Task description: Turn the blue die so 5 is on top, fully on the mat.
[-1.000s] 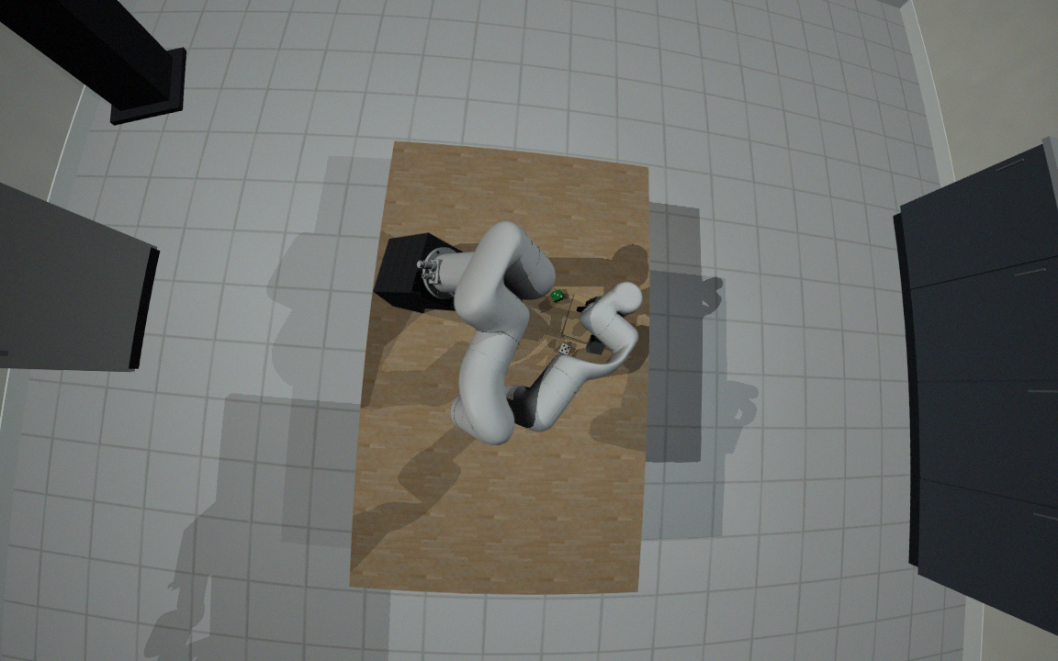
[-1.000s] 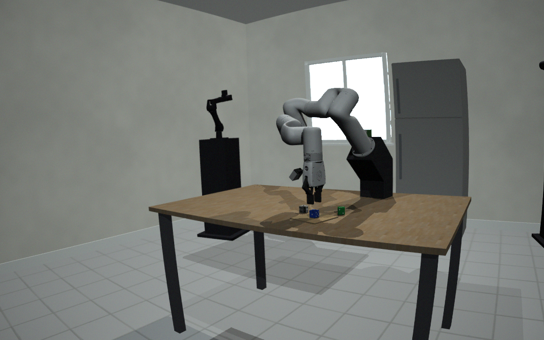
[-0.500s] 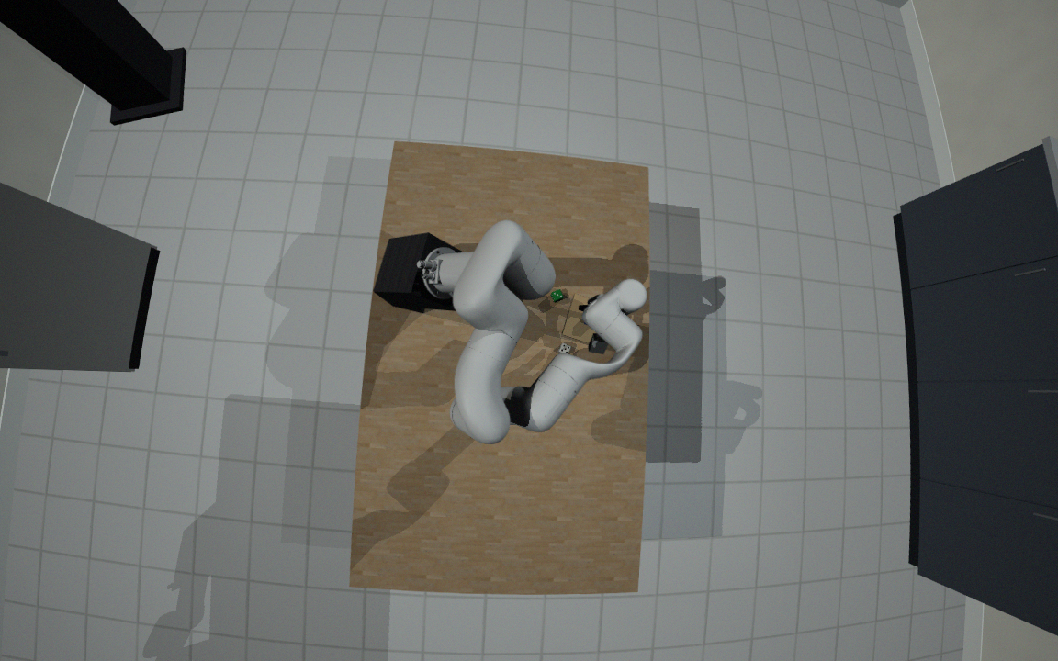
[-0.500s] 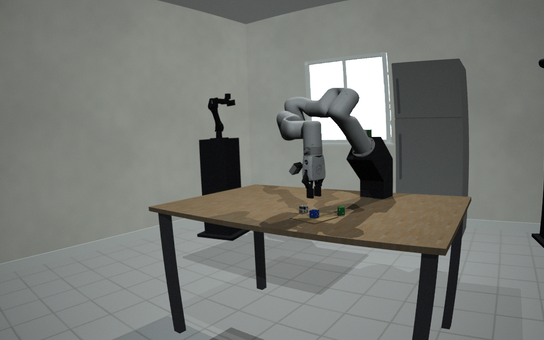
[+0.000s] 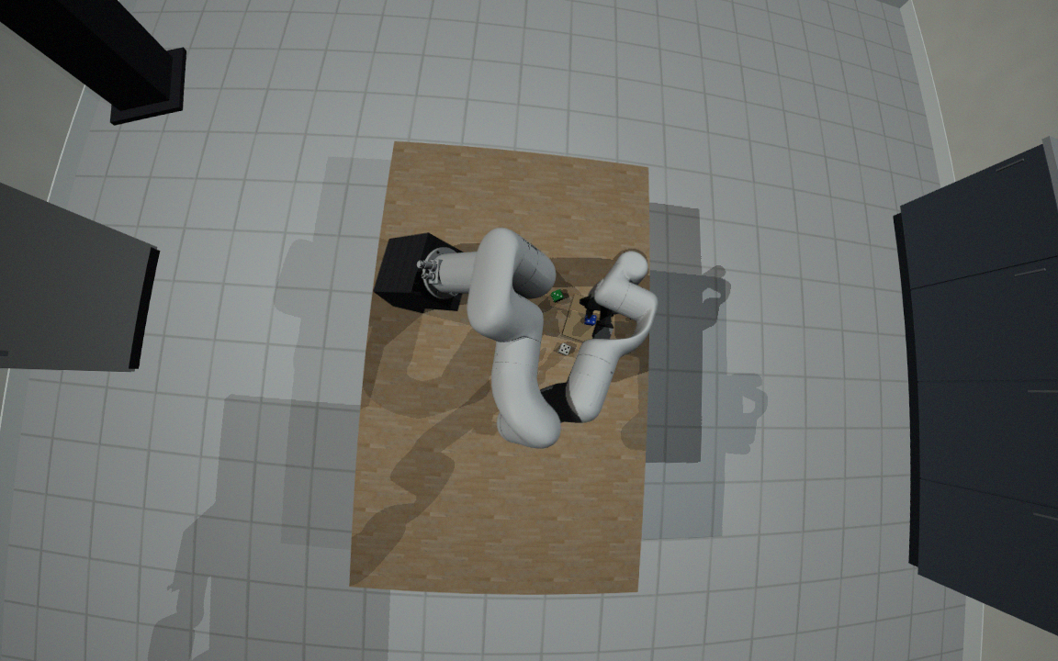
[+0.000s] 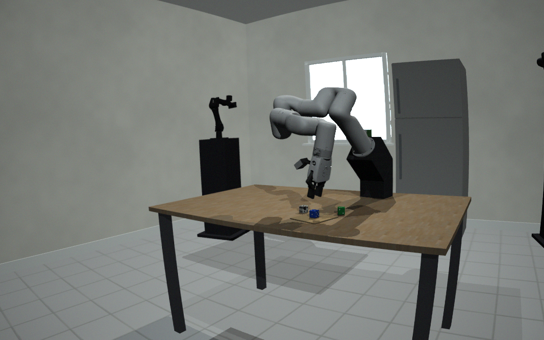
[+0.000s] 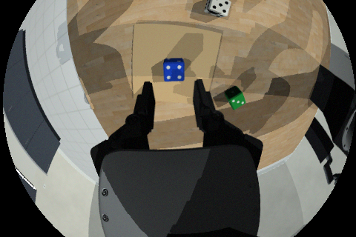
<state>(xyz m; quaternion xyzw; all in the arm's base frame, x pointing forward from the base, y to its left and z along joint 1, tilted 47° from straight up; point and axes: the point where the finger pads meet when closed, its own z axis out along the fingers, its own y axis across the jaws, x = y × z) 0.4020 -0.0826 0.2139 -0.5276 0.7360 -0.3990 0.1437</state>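
The blue die is 90 mm below my hand and 10 mm to the right of it. Round my hand: white die: 100 mm behind, 90 mm below, 80 mm to the right; then tan mat: 110 mm below, 10 mm to the right; then green die: 90 mm to the left, 90 mm below, 90 mm behind.
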